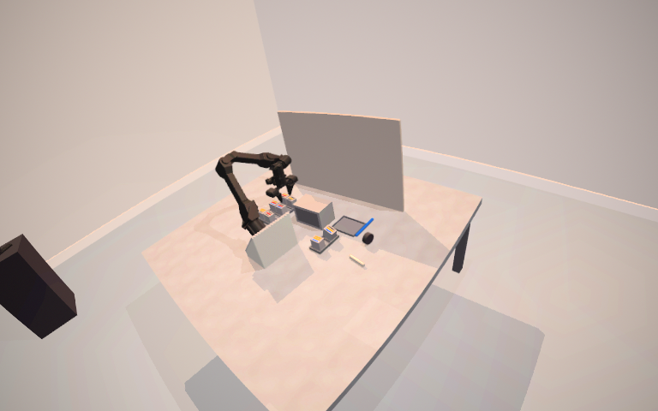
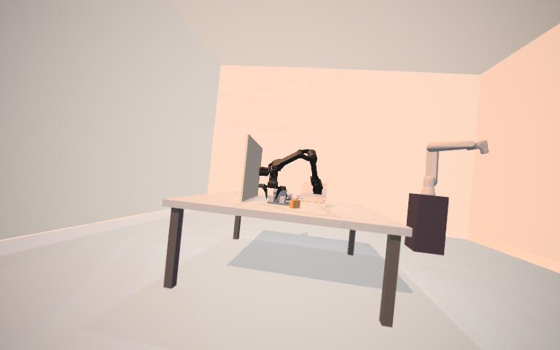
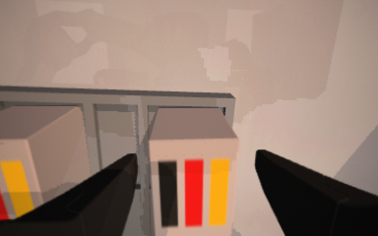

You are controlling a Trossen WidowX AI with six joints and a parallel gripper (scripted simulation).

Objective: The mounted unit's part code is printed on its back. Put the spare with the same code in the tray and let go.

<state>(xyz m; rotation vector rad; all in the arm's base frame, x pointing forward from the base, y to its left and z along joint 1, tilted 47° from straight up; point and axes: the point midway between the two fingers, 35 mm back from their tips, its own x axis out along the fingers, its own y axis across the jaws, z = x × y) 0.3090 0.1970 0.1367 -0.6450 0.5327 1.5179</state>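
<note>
The spare block lies 10 mm above my gripper tip. From my gripper tip the other things lie so: grey tray (30 mm ahead, 410 mm to the right, 20 mm below); tall grey panel (210 mm ahead, 220 mm to the right, 200 mm above); mounted unit (20 mm behind, 230 mm to the right, 20 mm above).
</note>
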